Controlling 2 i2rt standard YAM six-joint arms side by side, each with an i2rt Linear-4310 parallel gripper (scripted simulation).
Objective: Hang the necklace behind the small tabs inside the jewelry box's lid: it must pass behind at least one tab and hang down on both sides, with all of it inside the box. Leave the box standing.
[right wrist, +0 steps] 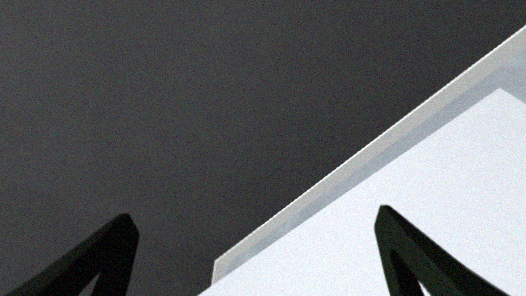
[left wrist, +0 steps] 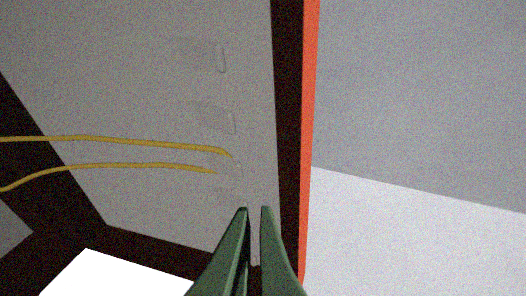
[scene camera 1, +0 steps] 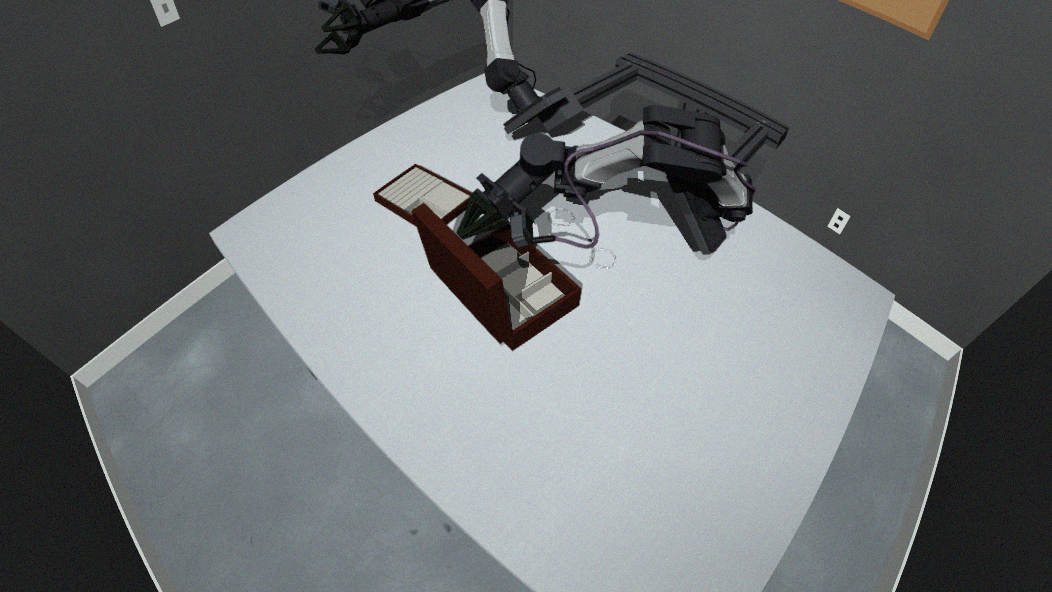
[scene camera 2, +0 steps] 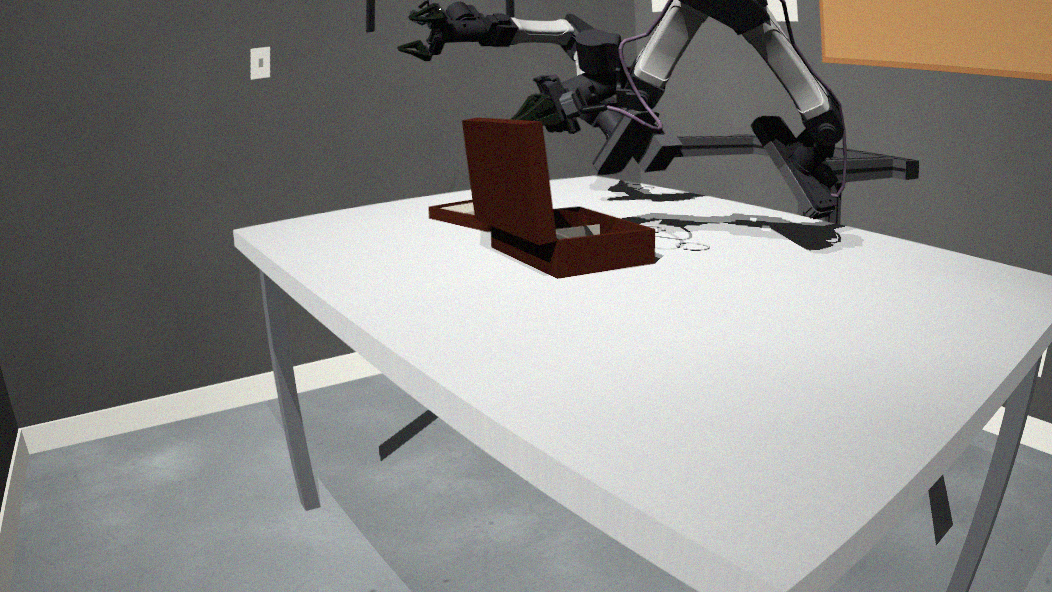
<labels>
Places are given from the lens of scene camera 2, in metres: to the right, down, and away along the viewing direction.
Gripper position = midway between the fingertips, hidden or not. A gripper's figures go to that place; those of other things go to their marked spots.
left gripper (scene camera 2: pixel 508 127): -0.03, -0.26, 1.09
right gripper (scene camera 2: pixel 403 33): -0.28, -0.60, 1.50
dark red jewelry box (scene camera 2: pixel 507 162): -0.03, -0.19, 1.04
</labels>
